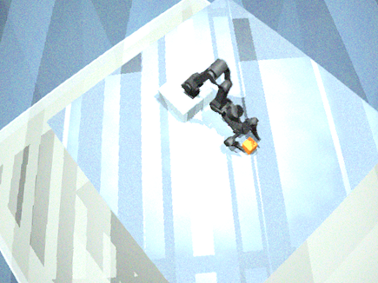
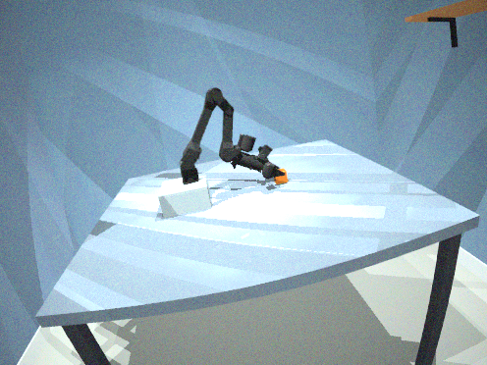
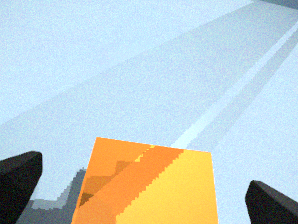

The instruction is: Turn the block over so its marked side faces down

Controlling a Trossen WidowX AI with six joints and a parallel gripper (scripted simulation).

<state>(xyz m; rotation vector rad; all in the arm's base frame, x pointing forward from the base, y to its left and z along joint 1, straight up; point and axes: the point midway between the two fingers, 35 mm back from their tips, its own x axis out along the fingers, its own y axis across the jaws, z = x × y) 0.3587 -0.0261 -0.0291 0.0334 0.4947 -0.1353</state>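
My gripper tip is 20 mm past the block and 20 mm above it.
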